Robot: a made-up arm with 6 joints. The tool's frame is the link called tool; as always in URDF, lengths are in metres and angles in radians.
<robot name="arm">
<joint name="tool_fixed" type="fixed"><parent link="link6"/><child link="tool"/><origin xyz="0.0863 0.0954 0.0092"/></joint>
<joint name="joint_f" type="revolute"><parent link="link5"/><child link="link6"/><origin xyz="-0.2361 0.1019 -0.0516"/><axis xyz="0 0 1"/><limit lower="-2.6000" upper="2.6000"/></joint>
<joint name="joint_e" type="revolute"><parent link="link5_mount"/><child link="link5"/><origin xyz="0.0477 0.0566 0.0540"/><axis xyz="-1 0 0"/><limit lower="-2.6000" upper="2.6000"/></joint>
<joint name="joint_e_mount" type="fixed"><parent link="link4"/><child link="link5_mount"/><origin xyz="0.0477 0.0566 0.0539"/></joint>
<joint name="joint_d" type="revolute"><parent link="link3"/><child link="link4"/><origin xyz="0.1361 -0.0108 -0.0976"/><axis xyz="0 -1 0"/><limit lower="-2.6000" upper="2.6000"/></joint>
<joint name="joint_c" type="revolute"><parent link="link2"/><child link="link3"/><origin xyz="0.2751 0.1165 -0.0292"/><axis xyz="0 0 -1"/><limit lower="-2.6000" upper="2.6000"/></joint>
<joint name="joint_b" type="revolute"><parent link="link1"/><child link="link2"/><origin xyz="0.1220 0.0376 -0.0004"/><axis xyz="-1 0 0"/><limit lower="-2.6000" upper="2.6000"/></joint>
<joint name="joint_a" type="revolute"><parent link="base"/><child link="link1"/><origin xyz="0.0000 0.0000 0.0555"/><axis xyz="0 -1 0"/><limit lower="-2.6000" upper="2.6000"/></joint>
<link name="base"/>
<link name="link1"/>
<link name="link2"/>
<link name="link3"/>
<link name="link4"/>
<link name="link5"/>
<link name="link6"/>
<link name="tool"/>
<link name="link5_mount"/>
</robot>
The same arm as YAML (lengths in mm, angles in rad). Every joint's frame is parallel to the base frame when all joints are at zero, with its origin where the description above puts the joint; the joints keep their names.
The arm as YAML. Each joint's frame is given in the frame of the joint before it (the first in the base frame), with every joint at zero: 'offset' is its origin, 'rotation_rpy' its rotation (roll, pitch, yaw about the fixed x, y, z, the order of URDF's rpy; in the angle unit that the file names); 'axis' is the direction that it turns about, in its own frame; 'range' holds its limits. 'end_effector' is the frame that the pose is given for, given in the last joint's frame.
length_unit: mm
angle_unit: rad
chain:
  - id: joint_a
    offset: [0.0, 0.0, 55.5]
    rotation_rpy: [0.0, 0.0, 0.0]
    axis: "-y"
    range: [-2.6, 2.6]
  - id: joint_b
    offset: [122.0, 37.6, -0.4]
    rotation_rpy: [0.0, 0.0, 0.0]
    axis: "-x"
    range: [-2.6, 2.6]
  - id: joint_c
    offset: [275.1, 116.5, -29.2]
    rotation_rpy: [0.0, 0.0, 0.0]
    axis: "-z"
    range: [-2.6, 2.6]
  - id: joint_d
    offset: [136.1, -10.8, -97.6]
    rotation_rpy: [0.0, 0.0, 0.0]
    axis: "-y"
    range: [-2.6, 2.6]
  - id: joint_e
    offset: [95.4, 113.2, 107.9]
    rotation_rpy: [0.0, 0.0, 0.0]
    axis: "-x"
    range: [-2.6, 2.6]
  - id: joint_f
    offset: [-236.1, 101.9, -51.6]
    rotation_rpy: [0.0, 0.0, 0.0]
    axis: "+z"
    range: [-2.6, 2.6]
end_effector:
  offset: [86.3, 95.4, 9.2]
  rotation_rpy: [0.0, 0.0, 0.0]

